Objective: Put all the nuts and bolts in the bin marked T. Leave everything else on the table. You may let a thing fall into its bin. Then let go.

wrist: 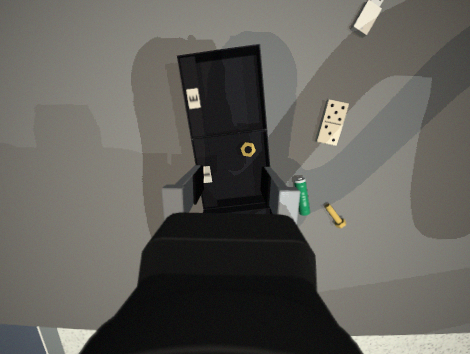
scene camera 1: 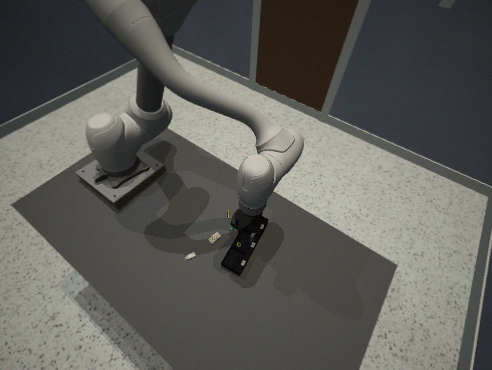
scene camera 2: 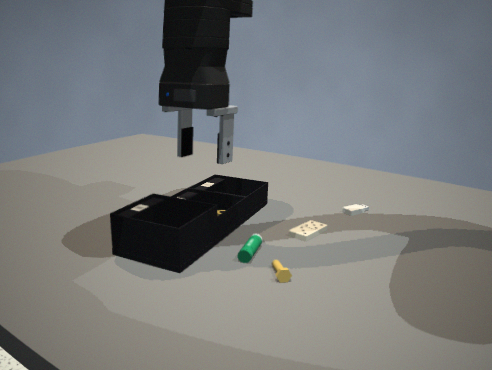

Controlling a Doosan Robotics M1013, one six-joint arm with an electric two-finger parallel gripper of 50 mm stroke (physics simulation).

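Frame: origin at the arm's base, x left, y down, z back, level; centimetres.
Where they show: gripper, between the fingertips: (wrist: 232, 178) (scene camera 1: 245, 236) (scene camera 2: 204, 158); arm's base, origin of its link: (scene camera 1: 123, 168).
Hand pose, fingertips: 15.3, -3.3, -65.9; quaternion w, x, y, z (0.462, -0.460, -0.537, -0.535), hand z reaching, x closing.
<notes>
Each offset is from my fingertips to the top centre of the thing, as dx, dy, dz. "*": to the spot under its first point.
A yellow hex nut @[-2.0, +6.8, +1.5] (scene camera 1: 237, 244) (scene camera 2: 221, 212) (wrist: 242, 150) lies in the middle bin @[+0.6, +3.7, +0.2] (scene camera 2: 230, 226) (wrist: 267, 151), the one marked T, whose label is partly covered by a finger in the wrist view. A yellow bolt @[+4.8, +7.0, +14.9] (scene camera 1: 228, 214) (scene camera 2: 281, 270) (wrist: 334, 215) lies on its side on the table, outside the bins, beyond the green battery. My gripper (scene camera 2: 205, 158) (wrist: 232, 178) is wide open and empty, above the row of bins, with the nut below and ahead of its fingers in the wrist view.
A green battery @[+2.8, +6.9, +9.7] (scene camera 1: 231, 228) (scene camera 2: 250, 248) (wrist: 303, 197) lies between the bins and the bolt. A domino @[-6.9, +7.6, +11.0] (scene camera 1: 214, 237) (scene camera 2: 308, 230) (wrist: 333, 122) and a white USB stick @[-19.0, +7.5, +11.9] (scene camera 1: 190, 256) (scene camera 2: 355, 209) (wrist: 367, 18) lie farther off. Bin E @[* -8.5, +5.1, +1.8] (wrist: 263, 90) adjoins the middle bin; a third bin (scene camera 2: 145, 242) stands at the other end.
</notes>
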